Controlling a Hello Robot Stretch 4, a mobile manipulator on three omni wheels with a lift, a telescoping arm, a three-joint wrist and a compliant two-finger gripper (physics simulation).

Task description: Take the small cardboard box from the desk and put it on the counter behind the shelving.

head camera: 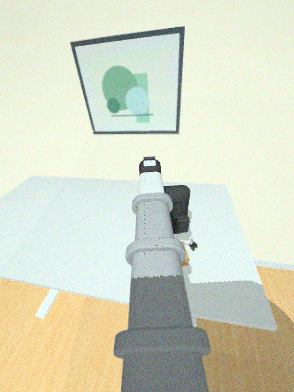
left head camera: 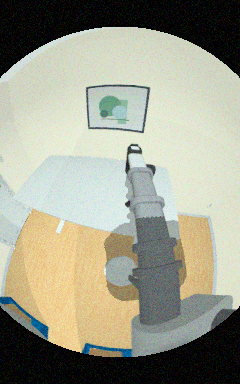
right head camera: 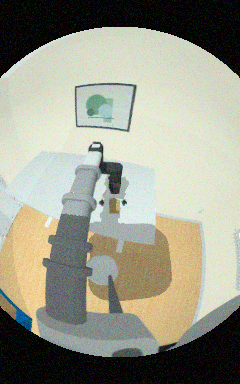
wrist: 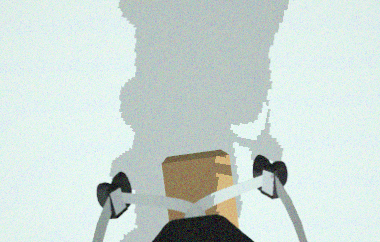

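Pixels of known places: gripper, fingertip midpoint: (right head camera: 112, 204) (wrist: 192, 177); robot's base, link origin: (left head camera: 120, 269) (right head camera: 101, 268).
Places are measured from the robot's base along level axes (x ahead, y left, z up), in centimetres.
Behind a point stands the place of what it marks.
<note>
The small cardboard box (wrist: 192, 182) {x 47.9, y -8.7, z 97.2 cm} (right head camera: 114, 205) {x 43.8, y -10.0, z 97.2 cm} lies on the white desk (wrist: 55, 100) {x 56.2, y 6.2, z 92.2 cm} (head camera: 85, 225) {x 65.5, y 35.4, z 92.2 cm} (left head camera: 75, 185) {x 65.7, y 39.5, z 92.2 cm} (right head camera: 45, 185) {x 60.5, y 50.8, z 92.2 cm}. In the head camera view a small orange-brown part of the box (head camera: 186, 260) {x 41.2, y -11.9, z 96.1 cm} shows beside the arm. My gripper (wrist: 192, 177) {x 47.4, y -8.7, z 93.0 cm} (right head camera: 113, 202) {x 47.4, y -8.7, z 93.0 cm} is open, with its two dark fingertips wide apart on either side of the box. The box stands between them with a gap on each side, its near end hidden by the gripper body in the wrist view. The counter and the shelving do not show clearly.
A framed picture (head camera: 130, 85) {x 109.0, y 7.3, z 149.1 cm} (left head camera: 117, 109) {x 108.8, y 6.0, z 144.0 cm} (right head camera: 105, 107) {x 108.3, y 4.1, z 144.6 cm} hangs on the wall behind the desk. A round grey disc (left head camera: 121, 271) {x -0.9, y -0.7, z 18.7 cm} (right head camera: 102, 270) {x -1.0, y -1.6, z 18.7 cm} shows near the floor in front of the desk. Blue-edged objects (left head camera: 107, 347) (right head camera: 23, 320) are at the lower edge of the side views.
</note>
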